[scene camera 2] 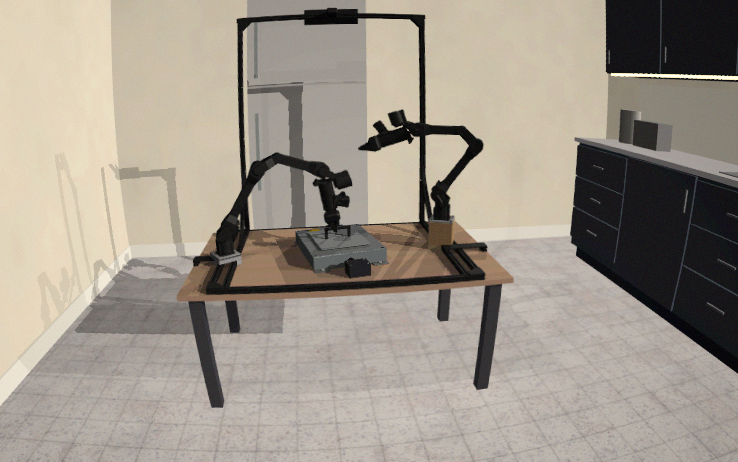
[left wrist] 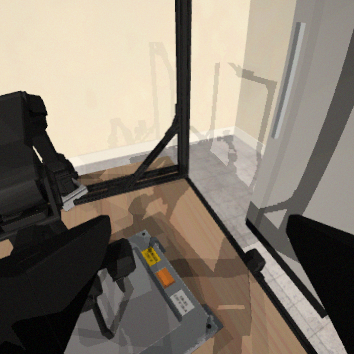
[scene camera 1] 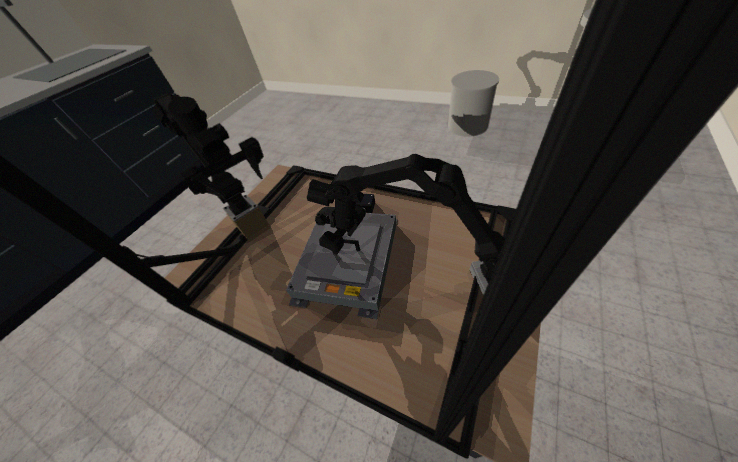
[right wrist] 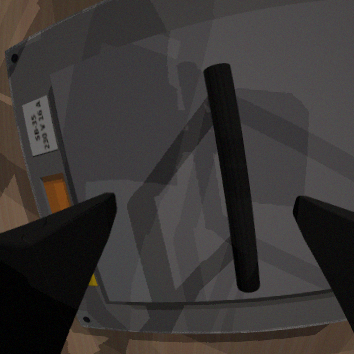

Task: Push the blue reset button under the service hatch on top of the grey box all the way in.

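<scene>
The grey box [scene camera 1: 296, 277] [scene camera 2: 326, 262] [right wrist: 30, 75] lies on the table. Its service hatch [scene camera 1: 356, 272] [left wrist: 145, 302] [right wrist: 125, 125] lies flat in the top, closed. A black bar handle [scene camera 2: 349, 232] [right wrist: 232, 185] stands up from the hatch. The blue reset button does not show in any view. My right gripper [scene camera 2: 333, 227] [right wrist: 206, 203] is open, pointing down low over the hatch; in the right wrist view the handle bar appears between its fingertips, nearer the right-hand one, with no grip on it. My left gripper [scene camera 2: 362, 147] [left wrist: 199, 223] is open and empty, high above the table.
White, orange and yellow labels [scene camera 1: 312, 284] [scene camera 1: 332, 288] [scene camera 1: 352, 290] line one end of the box. A small black device [scene camera 2: 357, 267] is by the table's near edge in scene camera 2. The left arm stands on a brown block [scene camera 2: 440, 233]. A black frame [scene camera 2: 240, 108] surrounds the table.
</scene>
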